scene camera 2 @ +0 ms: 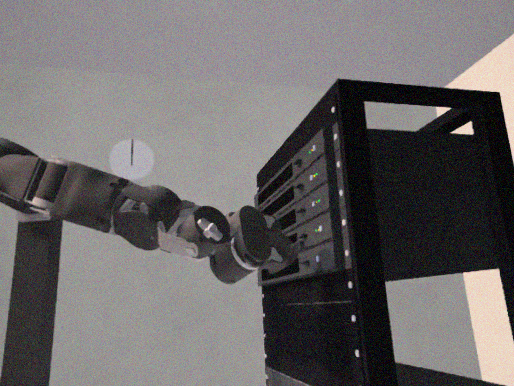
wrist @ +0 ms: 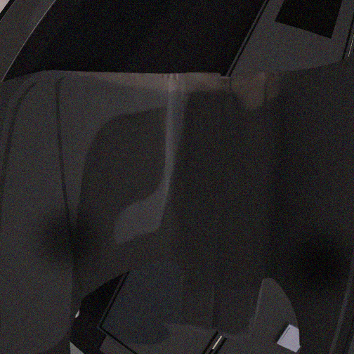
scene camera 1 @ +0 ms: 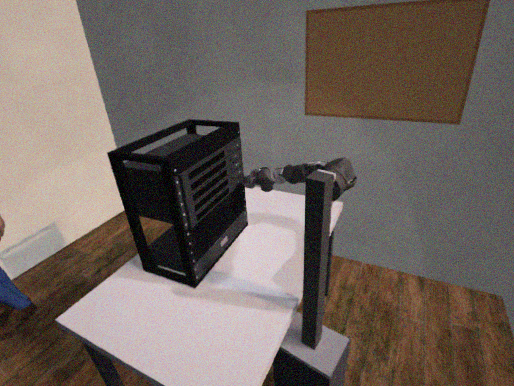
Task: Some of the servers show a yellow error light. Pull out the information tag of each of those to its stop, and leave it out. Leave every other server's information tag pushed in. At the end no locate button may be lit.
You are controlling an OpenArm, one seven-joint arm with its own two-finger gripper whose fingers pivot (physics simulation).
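Note:
A black rack (scene camera 1: 135,230) (scene camera 2: 359,200) holds several stacked servers (scene camera 1: 206,186) (scene camera 2: 324,226). Small indicator lights show on the server fronts: the top server's lights (scene camera 2: 312,149) look green and whitish, the second's (scene camera 2: 314,176) include yellow and green, the third's (scene camera 2: 316,201) and fourth's (scene camera 2: 318,229) include green, and the bottom's (scene camera 2: 317,259) looks bluish. Exact colours are too small to tell. My gripper (scene camera 1: 246,182) (scene camera 2: 294,249) (wrist: 236,209) is shut at the lower servers' fronts and hides part of them. A pale square button (wrist: 290,338) shows in the wrist view. Whether any tag is out cannot be told.
The rack stands on a white table (scene camera 1: 180,330). The arm's dark column (scene camera 1: 316,260) (scene camera 2: 32,305) stands beside the table on a grey base (scene camera 1: 332,347). A brown board (scene camera 1: 390,65) hangs on the wall. Part of a person in blue (scene camera 1: 12,294) shows at the left edge.

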